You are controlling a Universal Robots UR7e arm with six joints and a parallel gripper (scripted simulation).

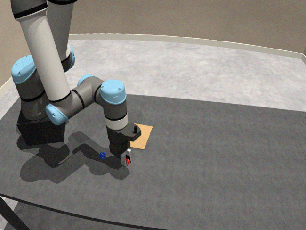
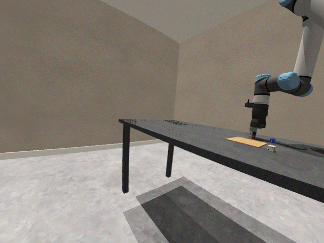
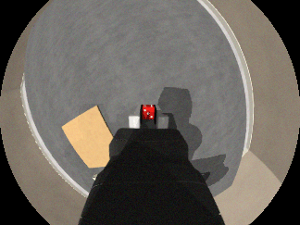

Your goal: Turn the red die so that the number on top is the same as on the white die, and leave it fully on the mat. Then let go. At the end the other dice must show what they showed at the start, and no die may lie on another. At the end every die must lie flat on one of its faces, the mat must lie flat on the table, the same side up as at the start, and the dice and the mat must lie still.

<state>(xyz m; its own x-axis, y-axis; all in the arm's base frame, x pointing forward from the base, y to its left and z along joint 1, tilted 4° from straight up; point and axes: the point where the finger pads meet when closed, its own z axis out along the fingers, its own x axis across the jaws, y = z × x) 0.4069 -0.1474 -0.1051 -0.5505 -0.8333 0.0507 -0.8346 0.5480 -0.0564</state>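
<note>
Now: the tan mat 160 mm to the left of my hand and 20 mm below it. The rest, counted from my hand: blue die 100 mm behind, 20 mm to the left, 10 mm below; white die 90 mm behind, 240 mm to the left, 10 mm below; red die 10 mm below.
</note>
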